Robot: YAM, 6 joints.
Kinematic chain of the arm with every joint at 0, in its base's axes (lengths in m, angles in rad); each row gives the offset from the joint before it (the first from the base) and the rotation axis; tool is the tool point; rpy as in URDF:
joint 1: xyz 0 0 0.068 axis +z
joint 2: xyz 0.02 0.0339 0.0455 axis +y
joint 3: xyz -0.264 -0.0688 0 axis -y
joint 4: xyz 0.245 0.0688 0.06 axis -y
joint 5: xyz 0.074 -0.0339 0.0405 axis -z
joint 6: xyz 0.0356 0 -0.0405 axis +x
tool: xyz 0 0 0 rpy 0 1.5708 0
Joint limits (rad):
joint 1: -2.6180..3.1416
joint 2: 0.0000..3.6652
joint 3: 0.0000..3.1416
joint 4: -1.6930..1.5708
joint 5: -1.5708..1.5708
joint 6: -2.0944..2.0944
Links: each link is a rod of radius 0.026 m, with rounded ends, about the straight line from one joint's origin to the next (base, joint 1, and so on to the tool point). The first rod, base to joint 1, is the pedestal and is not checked.
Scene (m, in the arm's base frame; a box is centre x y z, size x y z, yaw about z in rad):
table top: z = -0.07
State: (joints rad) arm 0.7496 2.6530 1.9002 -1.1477 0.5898 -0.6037
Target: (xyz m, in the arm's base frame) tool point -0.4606 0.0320 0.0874
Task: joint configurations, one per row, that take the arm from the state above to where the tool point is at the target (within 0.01 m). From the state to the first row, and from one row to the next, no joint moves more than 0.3 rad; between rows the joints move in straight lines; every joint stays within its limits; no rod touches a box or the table.
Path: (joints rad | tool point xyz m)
1: 1.0439 2.6358 1.9092 -1.1482 0.5697 -0.6037 | 0.2393 0.3731 0.0243
2: 1.3383 2.6186 1.9181 -1.1486 0.5497 -0.6037 | 0.1209 0.4297 0.0330
3: 1.6326 2.6013 1.9271 -1.1491 0.5296 -0.6037 | -0.0098 0.4493 0.0418
4: 1.9270 2.5841 1.9360 -1.1495 0.5095 -0.6037 | -0.1413 0.4296 0.0507
5: 2.2213 2.5669 1.9450 -1.1500 0.4894 -0.6037 | -0.2620 0.3719 0.0597
6: 2.5156 2.5497 1.9540 -1.1505 0.4694 -0.6037 | -0.3610 0.2809 0.0689
7: 2.8100 2.5324 1.9629 -1.1509 0.4493 -0.6037 | -0.4293 0.1642 0.0781
8: 3.1043 2.5152 1.9719 -1.1514 0.4292 -0.6037 | -0.4606 0.0320 0.0874

